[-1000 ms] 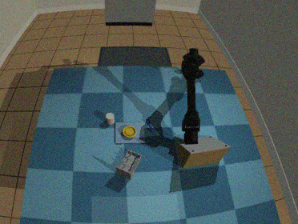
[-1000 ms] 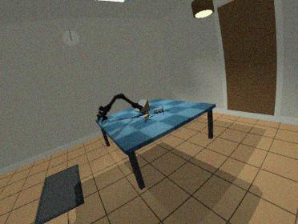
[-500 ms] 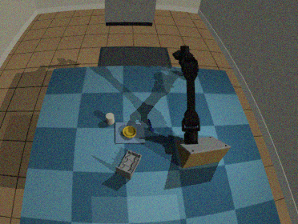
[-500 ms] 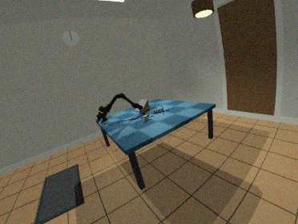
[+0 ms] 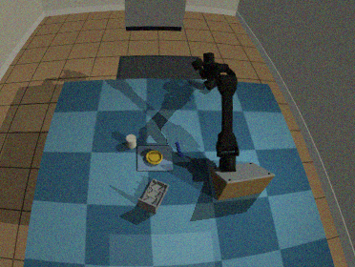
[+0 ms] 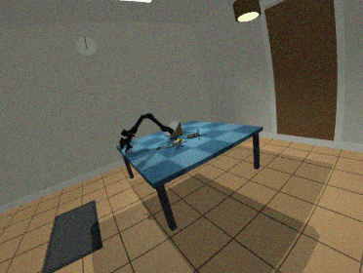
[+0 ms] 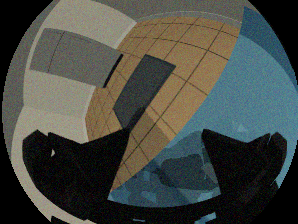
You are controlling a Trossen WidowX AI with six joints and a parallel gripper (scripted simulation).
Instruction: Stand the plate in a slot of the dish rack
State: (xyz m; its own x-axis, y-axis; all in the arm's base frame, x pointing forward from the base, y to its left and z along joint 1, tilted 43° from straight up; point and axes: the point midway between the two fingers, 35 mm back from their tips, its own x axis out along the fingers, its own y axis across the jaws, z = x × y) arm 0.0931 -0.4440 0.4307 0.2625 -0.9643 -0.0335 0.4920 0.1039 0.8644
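Now: gripper tip 320 mm short of the cup and 520 mm to the right of it. Also, from my gripper tip: yellow plate: 210 mm ahead, 590 mm to the left, 10 mm below; blue utensil: 100 mm ahead, 530 mm to the left, 20 mm below; grey dish rack: 200 mm ahead, 770 mm to the left.
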